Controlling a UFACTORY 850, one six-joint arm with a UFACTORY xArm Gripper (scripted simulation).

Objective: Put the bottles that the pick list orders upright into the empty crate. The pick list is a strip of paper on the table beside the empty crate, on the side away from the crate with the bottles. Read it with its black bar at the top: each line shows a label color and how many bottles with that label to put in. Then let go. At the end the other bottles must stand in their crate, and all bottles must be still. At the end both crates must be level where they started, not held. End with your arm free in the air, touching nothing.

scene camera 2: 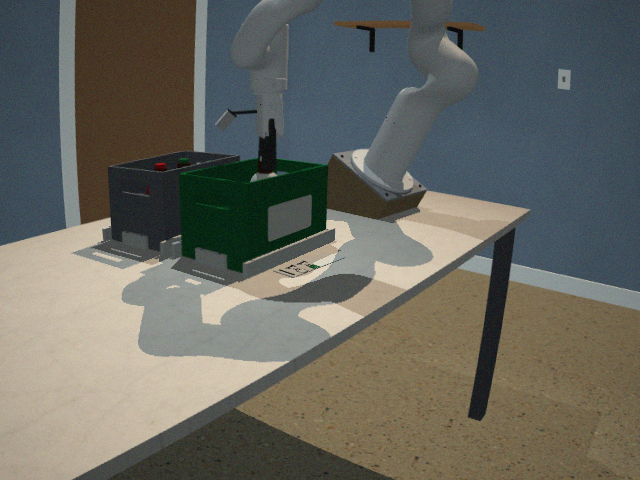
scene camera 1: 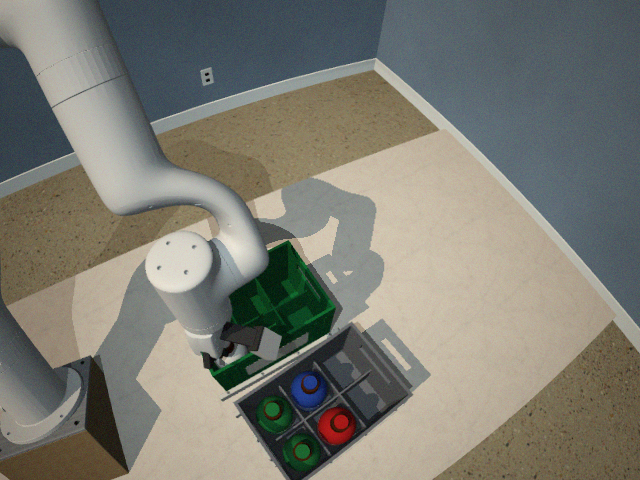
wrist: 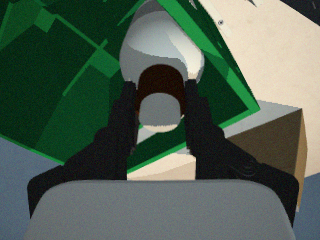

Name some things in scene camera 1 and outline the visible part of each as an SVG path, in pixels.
A green crate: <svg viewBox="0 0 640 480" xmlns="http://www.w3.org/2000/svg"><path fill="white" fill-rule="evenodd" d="M289 240L269 249L269 264L264 272L229 296L232 305L232 323L253 328L253 326L264 326L282 336L277 360L267 361L248 351L247 355L221 369L214 362L212 369L209 369L213 378L227 391L294 354L330 331L336 307Z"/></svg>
A red bottle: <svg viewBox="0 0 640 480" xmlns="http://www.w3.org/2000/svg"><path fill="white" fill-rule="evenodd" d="M342 407L332 407L326 410L317 423L317 435L327 445L336 446L345 443L355 433L355 418L349 410Z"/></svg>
A blue bottle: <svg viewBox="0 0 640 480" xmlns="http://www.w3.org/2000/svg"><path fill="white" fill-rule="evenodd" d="M305 371L298 374L292 381L291 399L299 410L312 412L322 405L327 395L327 384L320 374L314 371Z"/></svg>
